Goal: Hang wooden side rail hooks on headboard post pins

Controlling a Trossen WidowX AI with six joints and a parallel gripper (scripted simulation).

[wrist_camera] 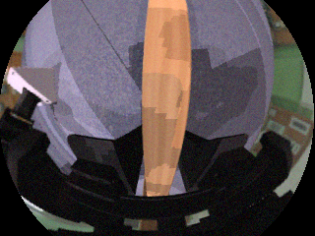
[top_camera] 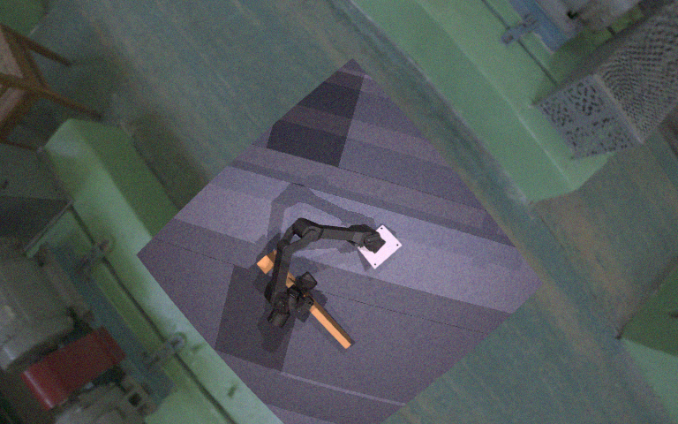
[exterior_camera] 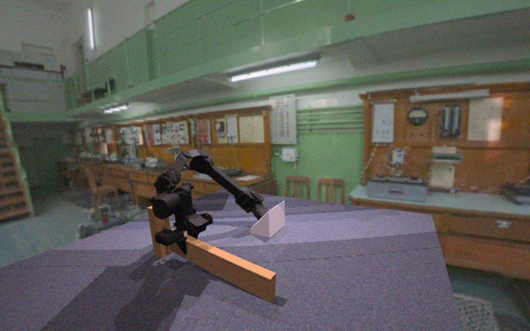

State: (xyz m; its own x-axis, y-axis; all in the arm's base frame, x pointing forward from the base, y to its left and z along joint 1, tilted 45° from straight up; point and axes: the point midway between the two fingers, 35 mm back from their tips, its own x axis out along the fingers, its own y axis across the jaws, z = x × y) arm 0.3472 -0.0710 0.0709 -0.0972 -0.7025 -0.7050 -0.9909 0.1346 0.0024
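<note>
My gripper tip is now 10 mm past the wooden headboard post, 150 mm to the left of it and 40 mm below it.
</note>
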